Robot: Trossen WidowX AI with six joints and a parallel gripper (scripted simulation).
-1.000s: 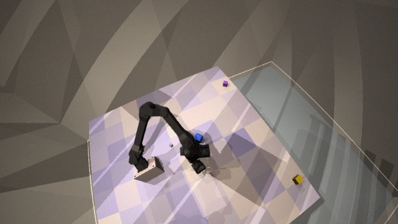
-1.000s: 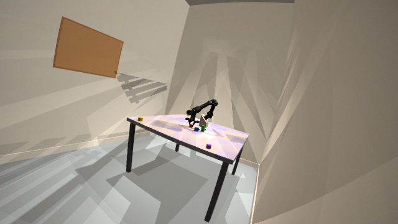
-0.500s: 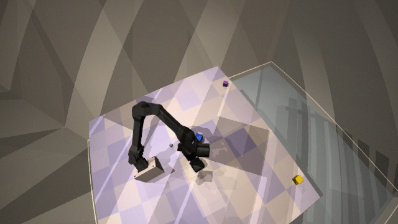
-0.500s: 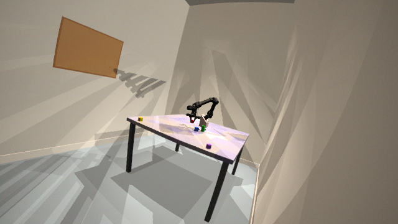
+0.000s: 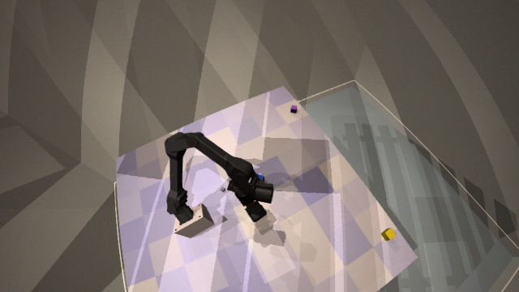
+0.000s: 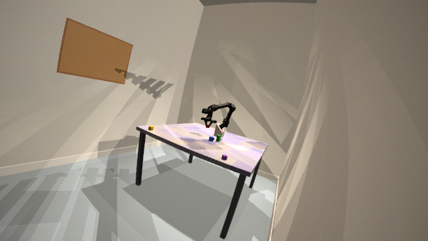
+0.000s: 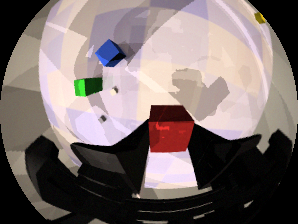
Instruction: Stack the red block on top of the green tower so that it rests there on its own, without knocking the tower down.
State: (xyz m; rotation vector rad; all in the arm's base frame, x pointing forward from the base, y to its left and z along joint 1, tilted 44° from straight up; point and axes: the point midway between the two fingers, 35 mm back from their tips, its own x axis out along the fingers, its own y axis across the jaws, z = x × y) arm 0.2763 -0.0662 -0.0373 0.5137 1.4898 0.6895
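Right now the blue block is 10 cm ahead of my gripper tip, 12 cm to the left of it and 10 cm below it. The rest, counted from my gripper tip: purple block 53 cm ahead, 43 cm to the left, 11 cm below; then yellow block 48 cm ahead, 45 cm to the right, 10 cm below; then red block 1 cm above.
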